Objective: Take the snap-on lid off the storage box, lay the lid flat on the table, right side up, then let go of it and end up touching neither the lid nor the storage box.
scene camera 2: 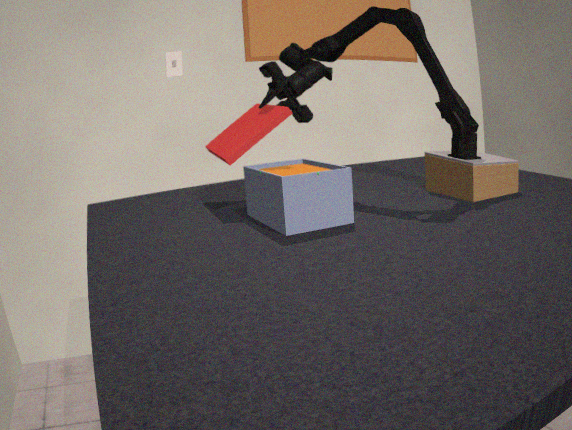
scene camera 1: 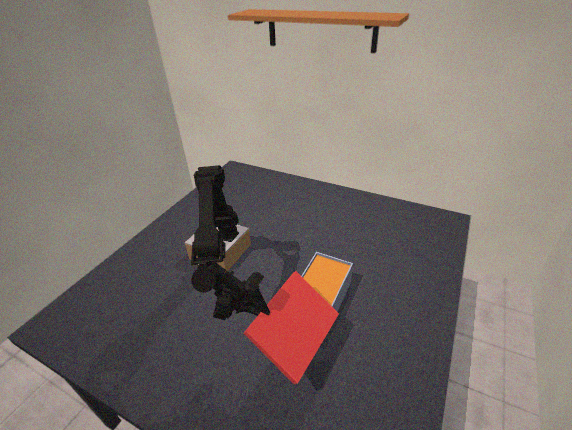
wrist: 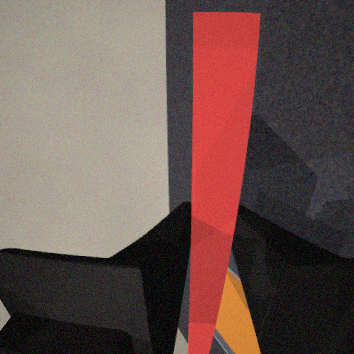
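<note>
The red lid [scene camera 1: 295, 330] [scene camera 2: 247, 132] [wrist: 217, 125] is in the air, steeply tilted, sloping down away from my gripper. It is apart from the storage box, higher than its rim. My gripper [scene camera 1: 266, 313] [scene camera 2: 273, 106] [wrist: 208, 210] is shut on one edge of the lid, with a black finger on each side of it. The blue-grey storage box [scene camera 1: 342, 297] [scene camera 2: 320, 200] stands upright and open on the table. Its orange inside [scene camera 1: 327, 277] [scene camera 2: 295, 170] [wrist: 236, 315] shows. In scene camera 1 the lid hides the near part of the box.
The dark table [scene camera 1: 400, 240] [scene camera 2: 325, 310] carries the arm's wooden base block [scene camera 1: 239, 252] [scene camera 2: 495, 180], which stands apart from the box. The lid's shadow falls on the table beside the box. An orange wall shelf [scene camera 1: 317, 18] is high on the wall behind the table.
</note>
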